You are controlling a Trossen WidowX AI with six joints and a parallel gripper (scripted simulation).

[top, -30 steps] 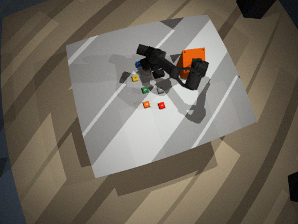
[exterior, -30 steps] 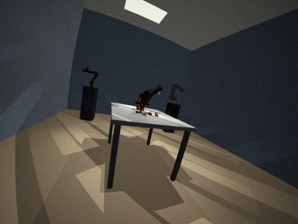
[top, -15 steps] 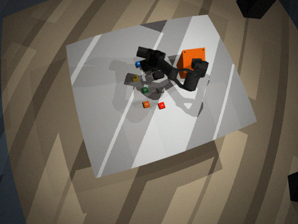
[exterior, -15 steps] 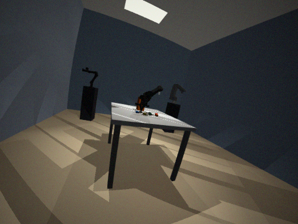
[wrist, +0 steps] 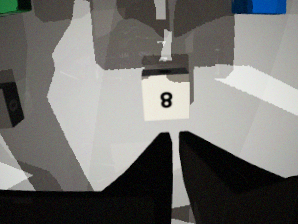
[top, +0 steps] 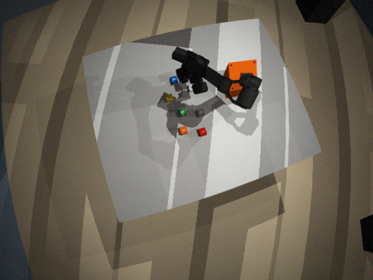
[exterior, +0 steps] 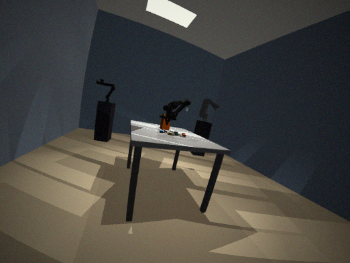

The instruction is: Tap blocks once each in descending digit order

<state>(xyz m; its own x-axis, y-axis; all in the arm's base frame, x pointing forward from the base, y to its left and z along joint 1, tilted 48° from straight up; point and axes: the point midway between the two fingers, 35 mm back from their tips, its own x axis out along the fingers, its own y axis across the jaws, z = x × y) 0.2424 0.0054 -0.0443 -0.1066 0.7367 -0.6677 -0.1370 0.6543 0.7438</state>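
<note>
Right now my gripper tip is 12 cm to the right of the green block, 7 cm short of it and 7 cm above it. Also, from my gripper tip: yellow block: 12 cm ahead, 7 cm below, 4 cm to the left; blue block: 8 cm ahead, 7 cm below, 6 cm to the right; white block: 7 cm below.
</note>
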